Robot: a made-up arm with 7 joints.
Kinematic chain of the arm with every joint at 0, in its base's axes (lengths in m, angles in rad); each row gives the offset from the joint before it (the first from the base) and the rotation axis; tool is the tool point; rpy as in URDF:
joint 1: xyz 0 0 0.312 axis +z
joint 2: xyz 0 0 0 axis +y
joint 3: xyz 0 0 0.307 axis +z
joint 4: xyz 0.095 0 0 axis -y
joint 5: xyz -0.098 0 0.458 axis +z
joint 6: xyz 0 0 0 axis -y
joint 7: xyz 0.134 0 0 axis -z
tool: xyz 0 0 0 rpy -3.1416 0 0
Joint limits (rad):
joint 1: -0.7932..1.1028
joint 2: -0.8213..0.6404
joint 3: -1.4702..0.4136
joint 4: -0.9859..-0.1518
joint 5: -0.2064..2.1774
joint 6: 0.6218..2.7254
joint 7: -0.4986..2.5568
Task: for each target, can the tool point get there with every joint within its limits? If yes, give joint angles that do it. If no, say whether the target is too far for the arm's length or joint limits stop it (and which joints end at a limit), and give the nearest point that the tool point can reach.
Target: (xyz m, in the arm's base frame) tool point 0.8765 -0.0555 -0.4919
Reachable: no: too far | nearest point 0.7927 -0.0502 0.4608 | short by 0.956 m
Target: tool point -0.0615 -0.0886 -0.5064
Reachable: no: joint limits stop it (at a limit: joint 1, joint 2, joint 4, joint 6) | nearest point 0.4704 -0.6383 0.4677 | short by 1.239 m
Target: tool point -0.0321 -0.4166 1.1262
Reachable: yes | joints -0.2964 0.0027 -1.3123 -0.7675 0.6826 1.7904 0.7462
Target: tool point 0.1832 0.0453 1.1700
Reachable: yes | joints 0.1001 -0.1096 -0.1330 -0.3809 0.7490 0.7996 2.1301
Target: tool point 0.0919 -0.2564 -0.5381
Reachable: no: joint limits stop it (at a limit: joint 1, joint 2, joint 4, joint 6) | nearest point 0.4908 -0.6234 0.4650 | short by 1.140 m
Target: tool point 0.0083 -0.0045 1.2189
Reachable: yes | joints 0.9488 -0.4380 0.1312 -0.7052 1.2922 2.0529 0.6572
